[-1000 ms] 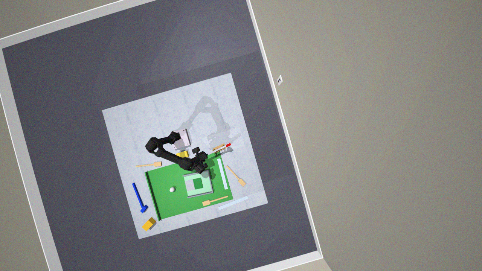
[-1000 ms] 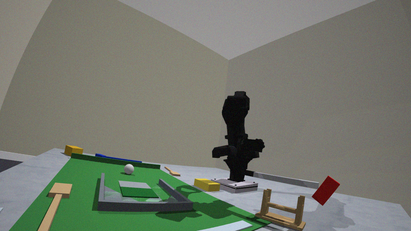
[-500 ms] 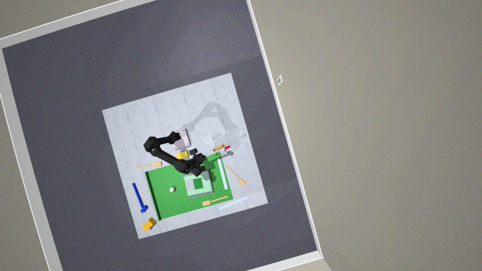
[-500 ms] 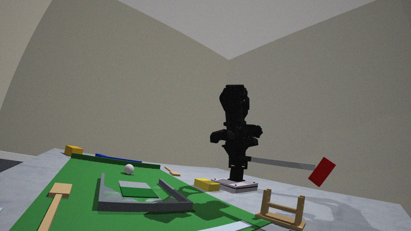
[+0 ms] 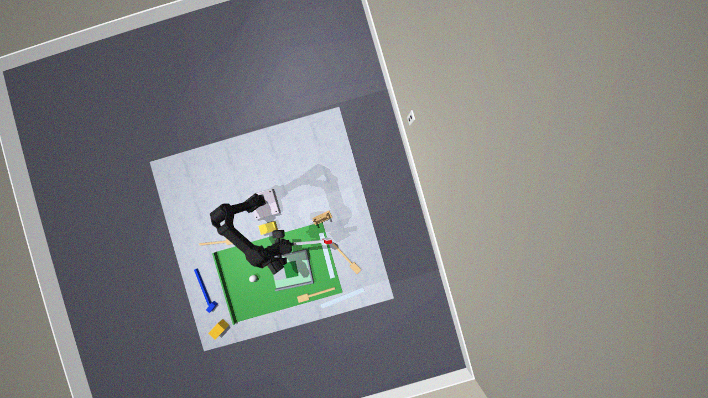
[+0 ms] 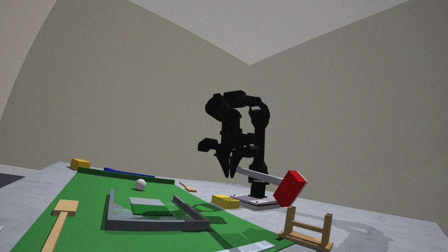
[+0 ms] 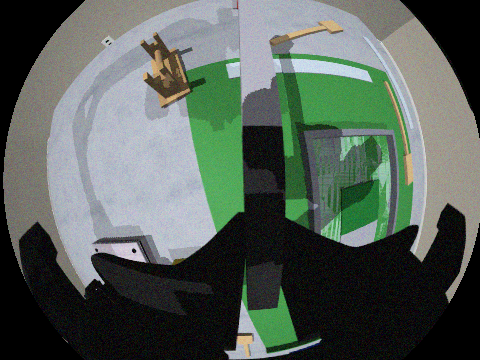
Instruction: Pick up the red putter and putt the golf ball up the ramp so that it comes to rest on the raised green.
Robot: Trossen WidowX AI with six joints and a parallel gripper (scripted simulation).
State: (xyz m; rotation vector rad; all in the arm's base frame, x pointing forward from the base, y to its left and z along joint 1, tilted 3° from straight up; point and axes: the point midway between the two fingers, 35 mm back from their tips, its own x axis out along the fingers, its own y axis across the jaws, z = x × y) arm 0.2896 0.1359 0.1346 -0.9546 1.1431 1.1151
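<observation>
Now: the red putter 2 cm ahead of my gripper tip, 12 cm to the left of it and 2 cm above it. From my gripper tip the other things lie so: wooden rack 8 cm behind, 21 cm to the left, 9 cm below; then white golf ball 17 cm ahead, 32 cm to the right, 10 cm below; then blue putter 17 cm ahead, 66 cm to the right, 11 cm below.
</observation>
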